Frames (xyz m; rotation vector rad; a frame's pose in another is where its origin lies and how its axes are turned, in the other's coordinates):
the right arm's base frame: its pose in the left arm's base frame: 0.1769 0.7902 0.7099 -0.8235 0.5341 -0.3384
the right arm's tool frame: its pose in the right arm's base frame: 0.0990 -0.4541 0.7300 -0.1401 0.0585 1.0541
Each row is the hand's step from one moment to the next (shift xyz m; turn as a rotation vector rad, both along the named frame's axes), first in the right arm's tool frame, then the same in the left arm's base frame.
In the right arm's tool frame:
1: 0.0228 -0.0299 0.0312 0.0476 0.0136 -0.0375
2: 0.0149 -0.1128 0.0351 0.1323 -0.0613 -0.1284
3: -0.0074 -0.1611 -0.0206 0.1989 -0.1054 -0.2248
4: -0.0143 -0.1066 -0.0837 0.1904 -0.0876 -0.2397
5: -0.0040 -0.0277 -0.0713 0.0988 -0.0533 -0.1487
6: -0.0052 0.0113 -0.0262 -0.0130 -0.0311 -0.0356
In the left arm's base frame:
1: 0.0483 0.0070 -0.0016 -0.0115 -0.0053 -0.0608
2: 0.1071 -0.0483 0.0192 0.0261 -0.0985 -0.1654
3: 0.1017 -0.1251 0.0208 0.0310 -0.1792 -0.2610
4: 0.0242 -0.1338 -0.0095 0.0063 -0.1796 -0.2629
5: -0.0216 -0.0693 -0.0246 -0.0047 -0.1154 -0.1462
6: -0.0249 -0.0118 -0.0089 -0.0028 -0.0489 0.0000

